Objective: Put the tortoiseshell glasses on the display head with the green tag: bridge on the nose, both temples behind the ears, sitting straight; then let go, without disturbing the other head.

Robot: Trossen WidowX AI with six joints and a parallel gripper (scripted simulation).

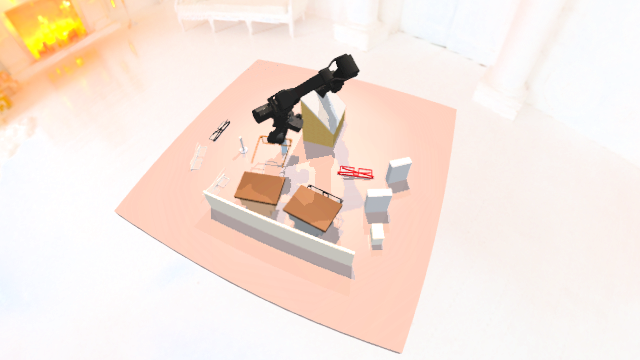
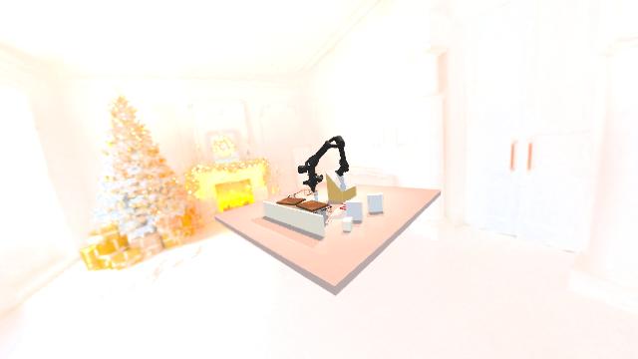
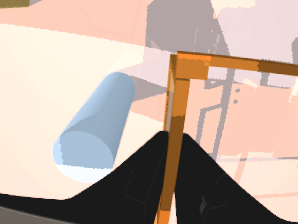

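Right now the pale blue cylinder is 5 cm below my gripper tip, 4 cm behind it and 2 cm to the right of it. Also, from my gripper tip: white post: 20 cm to the right, 8 cm below, 1 cm ahead; low white wall: 37 cm ahead, 9 cm to the left, 5 cm below.
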